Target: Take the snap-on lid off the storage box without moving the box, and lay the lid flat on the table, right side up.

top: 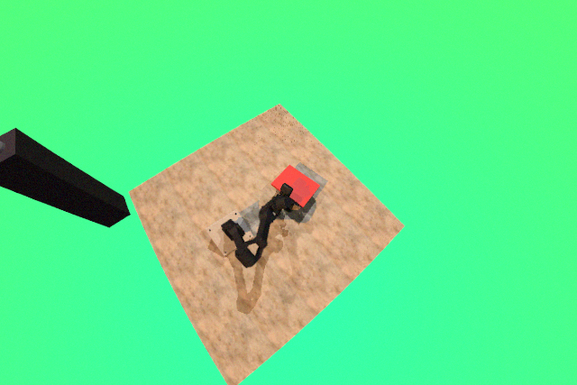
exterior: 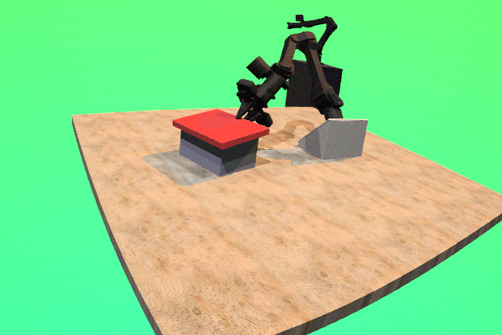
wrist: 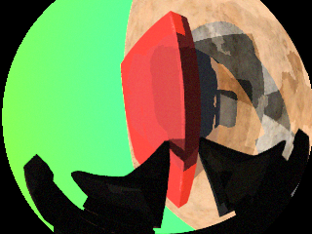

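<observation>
My gripper tip is now 70 mm short of the flat red lid and 20 mm to the right of it. From my gripper tip the other things lie so: grey storage box (70 mm ahead, 20 mm to the left, 60 mm below).
</observation>
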